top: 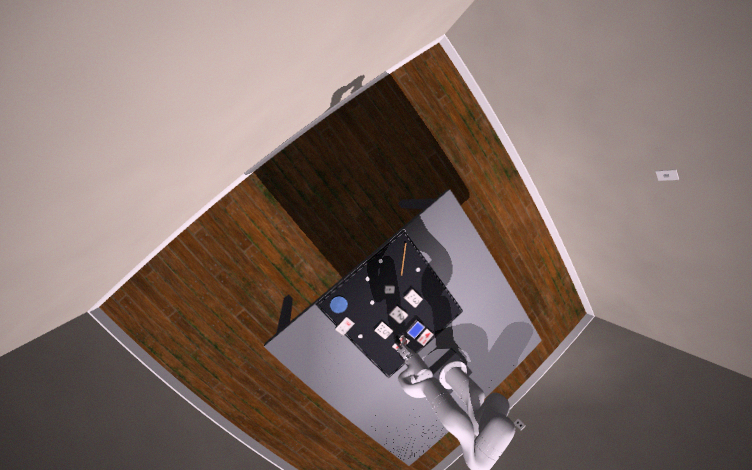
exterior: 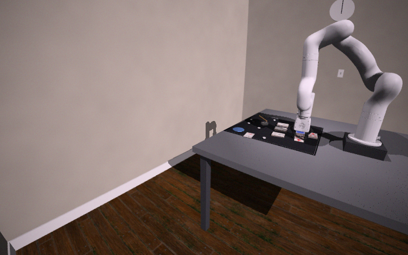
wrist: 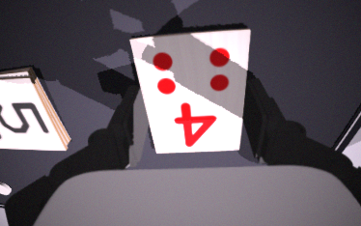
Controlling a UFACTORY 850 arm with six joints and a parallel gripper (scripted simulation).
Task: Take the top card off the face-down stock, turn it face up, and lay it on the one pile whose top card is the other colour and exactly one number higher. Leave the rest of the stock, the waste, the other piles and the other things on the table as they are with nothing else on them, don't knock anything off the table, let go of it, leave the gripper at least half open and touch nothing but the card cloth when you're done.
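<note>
Now: the red 4 card 1 cm below my hand. Also, from my hand: red 4 (9 cm behind, 12 cm to the right, 1 cm below); black 5 (15 cm ahead, 1 cm to the left, 1 cm below); black 2 (15 cm ahead, 11 cm to the right).
</note>
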